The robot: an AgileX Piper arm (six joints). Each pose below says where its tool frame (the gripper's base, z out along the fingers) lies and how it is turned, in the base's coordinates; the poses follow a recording.
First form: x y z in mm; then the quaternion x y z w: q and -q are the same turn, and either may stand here.
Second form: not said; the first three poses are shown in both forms.
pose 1, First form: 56.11 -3.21 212.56 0.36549 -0.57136 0.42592 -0.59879
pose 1, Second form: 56.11 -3.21 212.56 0.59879 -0.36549 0.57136 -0.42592
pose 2, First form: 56.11 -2.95 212.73 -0.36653 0.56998 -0.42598 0.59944
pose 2, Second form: 56.11 -2.95 212.73 0.59944 -0.36653 0.56998 -0.42598
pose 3, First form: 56.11 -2.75 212.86 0.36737 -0.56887 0.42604 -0.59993
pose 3, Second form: 56.11 -2.75 212.86 0.59993 -0.36737 0.56887 -0.42604
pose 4, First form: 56.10 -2.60 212.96 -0.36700 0.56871 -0.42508 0.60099
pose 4, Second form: 56.10 -2.60 212.96 0.60099 -0.36700 0.56871 -0.42508
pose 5, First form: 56.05 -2.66 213.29 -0.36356 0.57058 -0.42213 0.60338
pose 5, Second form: 56.05 -2.66 213.29 0.60338 -0.36356 0.57058 -0.42213
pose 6, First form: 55.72 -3.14 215.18 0.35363 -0.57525 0.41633 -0.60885
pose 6, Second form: 55.72 -3.14 215.18 0.60885 -0.35363 0.57525 -0.41633
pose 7, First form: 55.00 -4.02 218.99 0.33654 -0.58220 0.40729 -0.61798
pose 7, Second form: 55.00 -4.02 218.99 0.61798 -0.33654 0.58220 -0.40729
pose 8, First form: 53.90 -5.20 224.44 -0.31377 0.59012 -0.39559 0.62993
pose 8, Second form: 53.90 -5.20 224.44 0.62993 -0.31377 0.59012 -0.39559
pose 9, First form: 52.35 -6.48 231.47 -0.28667 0.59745 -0.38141 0.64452
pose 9, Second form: 52.35 -6.48 231.47 0.64452 -0.28667 0.59745 -0.38141
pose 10, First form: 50.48 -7.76 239.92 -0.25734 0.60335 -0.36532 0.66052
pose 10, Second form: 50.48 -7.76 239.92 0.66052 -0.25734 0.60335 -0.36532
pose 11, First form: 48.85 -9.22 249.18 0.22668 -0.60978 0.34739 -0.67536
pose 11, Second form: 48.85 -9.22 249.18 0.67536 -0.22668 0.60978 -0.34739
